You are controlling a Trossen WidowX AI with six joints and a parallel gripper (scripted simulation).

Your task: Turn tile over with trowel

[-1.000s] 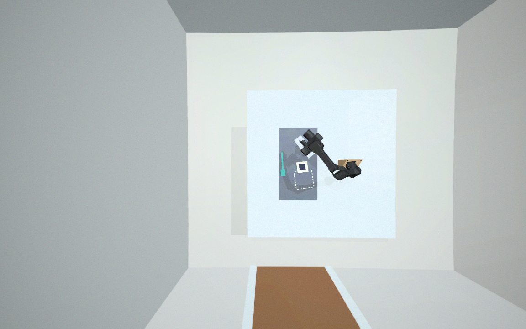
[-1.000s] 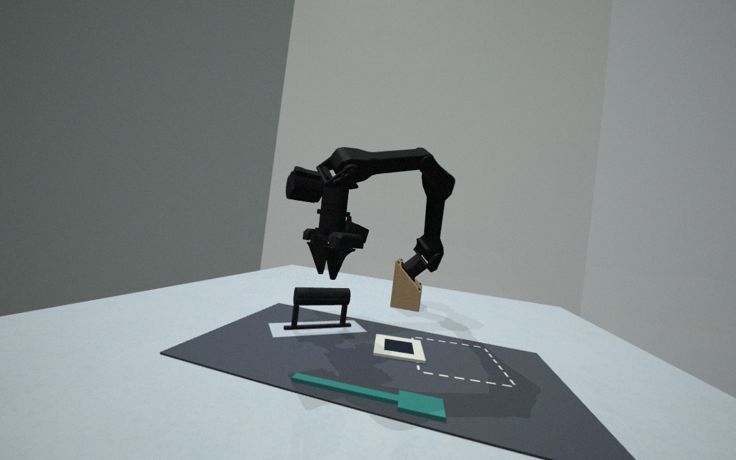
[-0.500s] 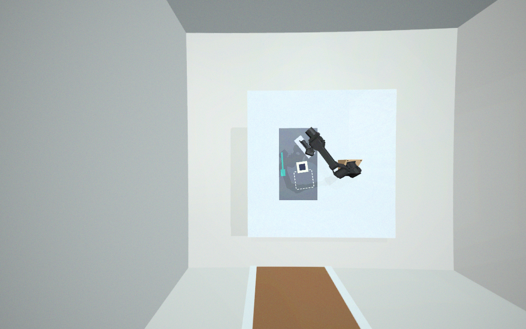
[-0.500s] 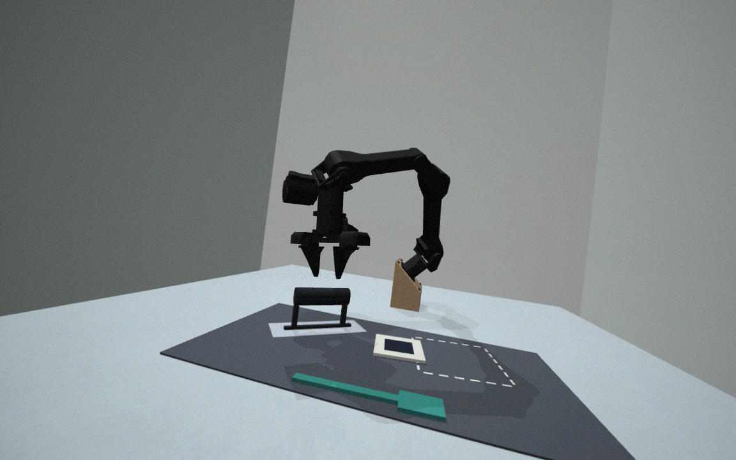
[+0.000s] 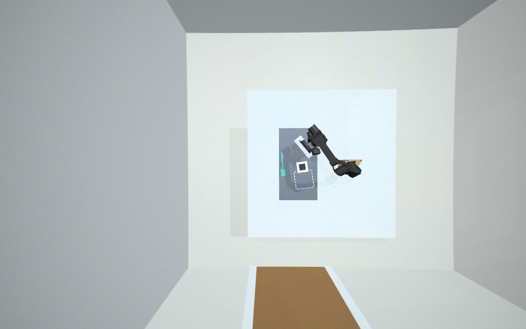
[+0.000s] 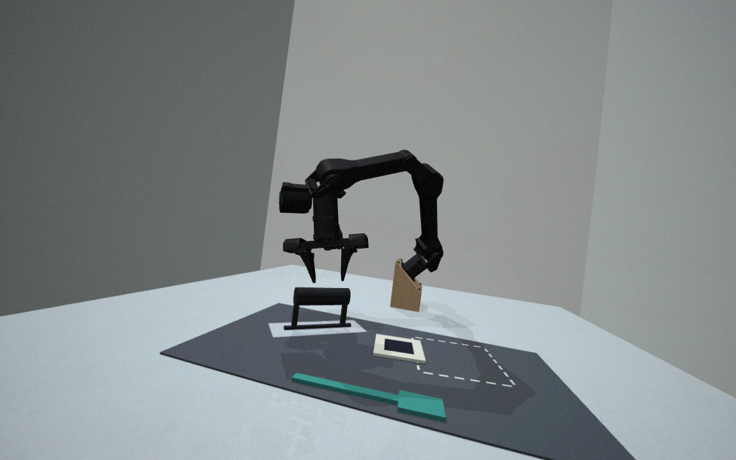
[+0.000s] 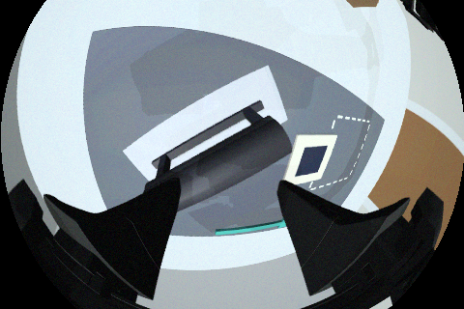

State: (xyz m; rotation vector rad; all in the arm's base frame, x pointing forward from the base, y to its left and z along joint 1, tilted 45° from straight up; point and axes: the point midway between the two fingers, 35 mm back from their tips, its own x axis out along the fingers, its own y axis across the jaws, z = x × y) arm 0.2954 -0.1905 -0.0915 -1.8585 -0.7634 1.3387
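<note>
My gripper tip is 90 mm short of the dark mat, 140 mm to the right of it and 120 mm above it. From my gripper tip the other things lie so: teal trowel: 230 mm ahead, 140 mm to the left, 100 mm below; then cream tile: 60 mm ahead, 170 mm to the left, 100 mm below.
</note>
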